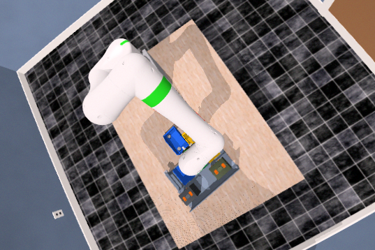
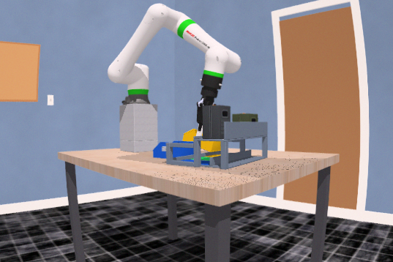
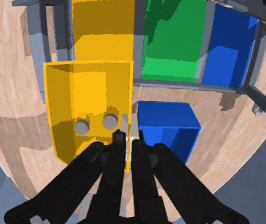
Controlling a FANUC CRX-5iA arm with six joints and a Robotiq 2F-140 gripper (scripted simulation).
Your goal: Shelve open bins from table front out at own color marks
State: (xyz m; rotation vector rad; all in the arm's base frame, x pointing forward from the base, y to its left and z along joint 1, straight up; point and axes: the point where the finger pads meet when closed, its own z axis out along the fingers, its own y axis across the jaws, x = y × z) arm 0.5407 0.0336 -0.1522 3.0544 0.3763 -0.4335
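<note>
My hand is 3 cm past the yellow bin, 4 cm to the right of it and 4 cm above it. The rest, counted from my hand: dark box (24 cm ahead, 13 cm to the right, 4 cm above); then blue bin (9 cm behind, 9 cm to the right, 9 cm below).
</note>
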